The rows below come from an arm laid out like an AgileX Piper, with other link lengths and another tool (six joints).
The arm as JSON. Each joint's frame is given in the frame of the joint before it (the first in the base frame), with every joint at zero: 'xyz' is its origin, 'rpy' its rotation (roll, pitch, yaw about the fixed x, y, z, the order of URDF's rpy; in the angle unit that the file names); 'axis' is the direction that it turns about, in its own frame. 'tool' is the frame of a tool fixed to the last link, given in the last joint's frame.
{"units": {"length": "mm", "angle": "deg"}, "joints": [
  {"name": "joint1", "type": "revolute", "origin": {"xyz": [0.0, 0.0, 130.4], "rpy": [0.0, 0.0, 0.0]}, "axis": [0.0, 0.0, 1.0]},
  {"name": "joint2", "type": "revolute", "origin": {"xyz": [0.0, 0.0, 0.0], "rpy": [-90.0, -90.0, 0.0]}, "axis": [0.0, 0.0, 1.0]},
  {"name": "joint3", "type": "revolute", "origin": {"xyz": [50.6, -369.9, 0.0], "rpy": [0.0, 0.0, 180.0]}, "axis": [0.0, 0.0, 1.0]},
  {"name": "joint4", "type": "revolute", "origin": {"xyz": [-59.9, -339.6, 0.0], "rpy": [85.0, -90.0, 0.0]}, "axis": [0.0, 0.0, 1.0]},
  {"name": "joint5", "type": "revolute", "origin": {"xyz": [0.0, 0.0, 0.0], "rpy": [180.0, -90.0, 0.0]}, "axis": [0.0, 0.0, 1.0]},
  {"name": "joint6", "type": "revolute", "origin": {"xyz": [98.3, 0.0, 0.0], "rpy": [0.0, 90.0, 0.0]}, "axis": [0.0, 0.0, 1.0]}
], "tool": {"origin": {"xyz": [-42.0, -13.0, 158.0], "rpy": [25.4, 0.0, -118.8]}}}
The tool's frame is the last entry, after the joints.
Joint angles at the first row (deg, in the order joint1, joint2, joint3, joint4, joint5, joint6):
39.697 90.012 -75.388 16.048 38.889 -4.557
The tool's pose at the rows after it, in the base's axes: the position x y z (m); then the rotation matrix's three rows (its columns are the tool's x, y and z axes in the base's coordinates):
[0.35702 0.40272 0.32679], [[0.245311 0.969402 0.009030], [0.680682 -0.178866 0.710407], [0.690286 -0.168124 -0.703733]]
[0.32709 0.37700 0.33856], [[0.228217 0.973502 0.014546], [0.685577 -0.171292 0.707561], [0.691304 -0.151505 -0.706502]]
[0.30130 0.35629 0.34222], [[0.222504 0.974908 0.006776], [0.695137 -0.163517 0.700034], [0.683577 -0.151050 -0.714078]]
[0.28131 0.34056 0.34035], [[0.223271 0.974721 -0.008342], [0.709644 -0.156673 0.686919], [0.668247 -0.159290 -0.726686]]
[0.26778 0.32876 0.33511], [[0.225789 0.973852 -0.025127], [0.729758 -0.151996 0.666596], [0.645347 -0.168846 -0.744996]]
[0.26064 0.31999 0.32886], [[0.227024 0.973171 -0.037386], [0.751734 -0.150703 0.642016], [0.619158 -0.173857 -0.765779]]
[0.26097 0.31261 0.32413], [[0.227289 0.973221 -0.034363], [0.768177 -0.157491 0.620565], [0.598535 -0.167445 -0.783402]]
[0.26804 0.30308 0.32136], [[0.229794 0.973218 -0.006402], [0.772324 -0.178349 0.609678], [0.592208 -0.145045 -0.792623]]
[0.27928 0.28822 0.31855], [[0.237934 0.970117 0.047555], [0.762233 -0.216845 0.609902], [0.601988 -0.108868 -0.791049]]
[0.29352 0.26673 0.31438], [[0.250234 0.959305 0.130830], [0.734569 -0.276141 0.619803], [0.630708 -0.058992 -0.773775]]
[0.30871 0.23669 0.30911], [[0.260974 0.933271 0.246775], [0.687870 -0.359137 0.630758], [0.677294 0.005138 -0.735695]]
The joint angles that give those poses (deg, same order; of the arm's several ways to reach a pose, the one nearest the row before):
39.736 82.655 -70.528 14.837 39.671 -4.541
39.740 76.410 -66.434 13.996 41.304 -4.525
39.740 71.628 -63.341 13.531 43.509 -4.521
39.741 68.343 -61.205 13.120 45.892 -4.519
39.740 66.430 -59.947 12.416 48.233 -4.521
39.716 65.576 -59.364 11.358 50.174 -4.522
39.389 65.312 -59.134 10.045 51.141 -4.520
38.359 64.787 -58.418 8.671 50.541 -4.521
36.378 63.381 -56.407 7.436 48.160 -4.521
33.282 60.877 -52.605 6.537 43.509 -4.521
28.926 57.117 -46.903 6.022 36.518 -4.519

